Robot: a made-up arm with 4 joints.
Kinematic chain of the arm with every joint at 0, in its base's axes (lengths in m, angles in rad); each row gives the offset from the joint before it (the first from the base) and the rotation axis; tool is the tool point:
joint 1: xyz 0 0 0.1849 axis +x
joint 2: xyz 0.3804 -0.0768 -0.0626 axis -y
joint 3: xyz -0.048 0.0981 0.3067 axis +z
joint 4: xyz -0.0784 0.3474 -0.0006 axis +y
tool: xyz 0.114 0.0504 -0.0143
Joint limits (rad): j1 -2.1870..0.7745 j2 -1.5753..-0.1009 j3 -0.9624..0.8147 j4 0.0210..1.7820
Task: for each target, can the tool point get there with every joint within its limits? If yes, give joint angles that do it. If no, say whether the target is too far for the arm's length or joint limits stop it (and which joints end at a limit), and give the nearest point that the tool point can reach.
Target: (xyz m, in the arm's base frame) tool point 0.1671 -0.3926 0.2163
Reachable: no: joint limits stop it (at a limit: joint 1, joint 2, joint 3) | nearest point 0.5733 -0.4231 0.1264 | short by 0.417 m
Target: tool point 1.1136 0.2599 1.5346
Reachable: no: too far | nearest point 0.6361 0.0938 0.6017 | short by 1.061 m
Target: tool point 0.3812 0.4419 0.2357
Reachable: yes | joints -0.6219 -0.9971 0.5835 1.1327
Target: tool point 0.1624 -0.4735 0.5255
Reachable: no: joint limits stop it (at a limit: joint 1, joint 3, joint 4) | nearest point 0.2310 -0.1118 0.5990 | short by 0.375 m
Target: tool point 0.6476 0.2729 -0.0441
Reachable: yes | joints -0.7738 -0.6080 -0.5643 0.6458
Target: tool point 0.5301 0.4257 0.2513
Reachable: yes | joints -0.2673 -1.3845 0.2238 1.3966
